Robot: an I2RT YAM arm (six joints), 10 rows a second.
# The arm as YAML. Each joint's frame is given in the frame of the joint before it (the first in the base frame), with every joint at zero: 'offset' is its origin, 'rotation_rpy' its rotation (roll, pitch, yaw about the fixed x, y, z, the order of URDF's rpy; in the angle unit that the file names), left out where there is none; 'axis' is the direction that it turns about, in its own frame. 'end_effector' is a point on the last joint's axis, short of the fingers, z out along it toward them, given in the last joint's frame.
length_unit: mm
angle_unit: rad
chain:
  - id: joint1
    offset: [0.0, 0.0, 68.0]
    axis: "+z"
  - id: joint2
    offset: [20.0, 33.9, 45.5]
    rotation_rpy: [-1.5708, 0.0, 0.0]
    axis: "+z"
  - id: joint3
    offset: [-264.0, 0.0, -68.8]
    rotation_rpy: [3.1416, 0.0, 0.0]
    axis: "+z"
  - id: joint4
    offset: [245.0, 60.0, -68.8]
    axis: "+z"
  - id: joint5
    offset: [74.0, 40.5, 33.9]
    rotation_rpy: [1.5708, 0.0, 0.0]
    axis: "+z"
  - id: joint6
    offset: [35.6, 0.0, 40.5]
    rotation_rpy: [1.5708, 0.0, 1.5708]
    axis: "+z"
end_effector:
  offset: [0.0, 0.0, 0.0]
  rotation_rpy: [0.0, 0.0, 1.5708]
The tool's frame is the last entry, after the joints.
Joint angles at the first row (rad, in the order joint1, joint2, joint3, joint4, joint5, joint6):
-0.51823, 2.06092, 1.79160, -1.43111, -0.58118, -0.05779
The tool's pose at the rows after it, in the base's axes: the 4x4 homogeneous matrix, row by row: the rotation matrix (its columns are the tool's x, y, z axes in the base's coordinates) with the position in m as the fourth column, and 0 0 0 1 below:
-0.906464 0.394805 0.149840 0.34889; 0.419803 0.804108 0.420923 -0.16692; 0.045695 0.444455 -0.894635 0.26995; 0 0 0 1
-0.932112 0.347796 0.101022 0.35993; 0.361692 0.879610 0.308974 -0.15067; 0.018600 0.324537 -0.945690 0.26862; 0 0 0 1
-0.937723 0.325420 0.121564 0.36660; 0.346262 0.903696 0.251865 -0.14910; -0.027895 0.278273 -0.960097 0.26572; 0 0 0 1
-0.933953 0.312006 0.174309 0.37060; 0.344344 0.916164 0.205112 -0.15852; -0.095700 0.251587 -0.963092 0.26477; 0 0 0 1
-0.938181 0.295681 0.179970 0.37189; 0.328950 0.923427 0.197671 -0.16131; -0.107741 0.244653 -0.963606 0.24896; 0 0 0 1
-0.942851 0.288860 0.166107 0.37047; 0.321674 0.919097 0.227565 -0.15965; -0.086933 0.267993 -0.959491 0.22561; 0 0 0 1
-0.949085 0.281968 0.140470 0.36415; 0.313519 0.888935 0.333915 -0.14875; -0.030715 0.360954 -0.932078 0.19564; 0 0 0 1
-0.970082 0.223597 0.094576 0.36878; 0.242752 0.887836 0.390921 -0.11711; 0.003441 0.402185 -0.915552 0.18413; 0 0 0 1
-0.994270 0.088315 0.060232 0.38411; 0.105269 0.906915 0.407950 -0.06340; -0.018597 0.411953 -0.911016 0.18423; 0 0 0 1
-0.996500 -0.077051 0.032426 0.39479; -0.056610 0.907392 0.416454 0.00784; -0.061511 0.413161 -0.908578 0.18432; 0 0 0 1
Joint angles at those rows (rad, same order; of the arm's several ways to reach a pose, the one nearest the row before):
-0.48695, 2.05748, 1.93157, -1.51692, -0.45796, -0.05931
-0.42593, 2.05788, 1.93468, -1.48529, -0.32902, -0.05895
-0.41142, 2.05827, 1.92592, -1.42732, -0.28325, -0.06008
-0.42705, 2.05900, 1.92282, -1.35824, -0.26188, -0.07609
-0.43164, 2.06056, 1.86220, -1.28882, -0.25769, -0.09709
-0.43126, 2.06434, 1.77518, -1.22359, -0.27981, -0.10624
-0.42058, 2.06628, 1.65508, -1.16830, -0.37060, -0.10891
-0.34429, 2.06625, 1.60581, -1.15721, -0.41142, -0.10815
-0.20124, 2.06627, 1.60582, -1.13508, -0.42439, -0.10511
-0.01774, 2.06626, 1.60580, -1.08280, -0.43011, -0.08183

